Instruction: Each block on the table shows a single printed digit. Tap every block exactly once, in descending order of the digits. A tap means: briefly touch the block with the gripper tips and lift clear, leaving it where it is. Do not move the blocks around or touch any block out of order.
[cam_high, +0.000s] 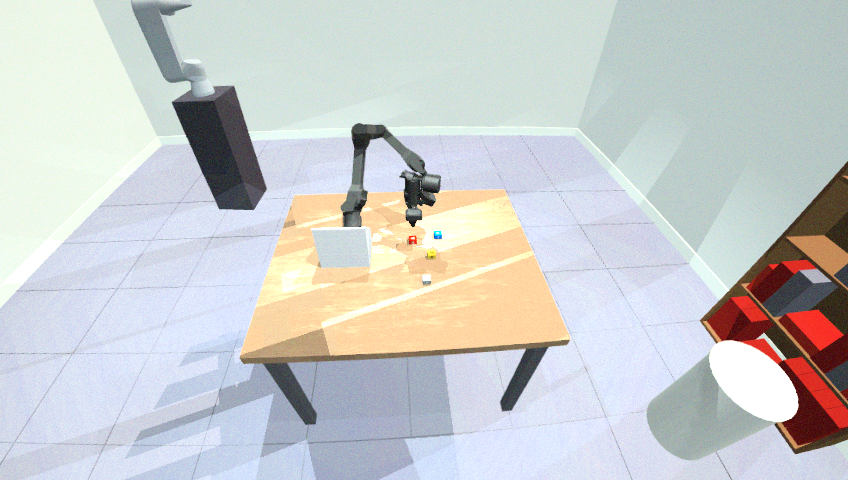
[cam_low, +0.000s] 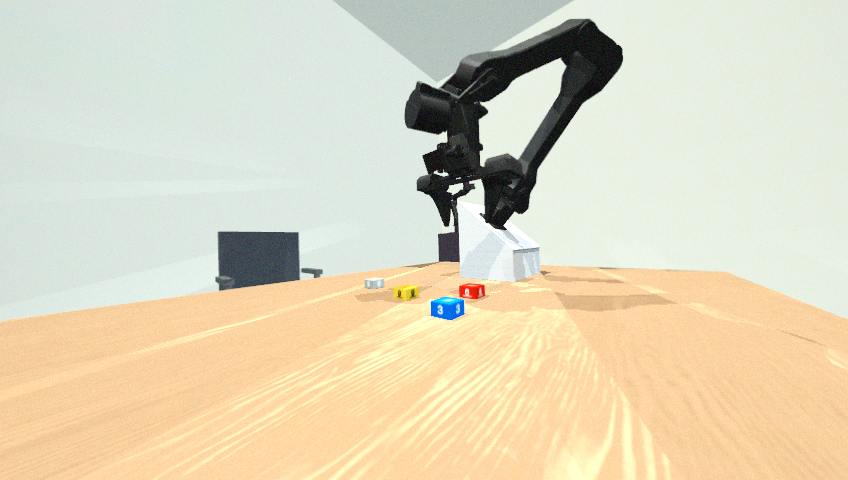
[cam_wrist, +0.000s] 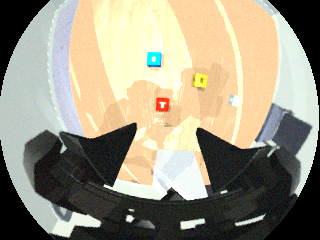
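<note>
My gripper tip is now 80 mm short of the yellow block, 80 mm to the left of it and 120 mm above it. Also, from my gripper tip: red block (10 mm to the left, 120 mm below); then blue block (110 mm ahead, 50 mm to the left, 120 mm below).
</note>
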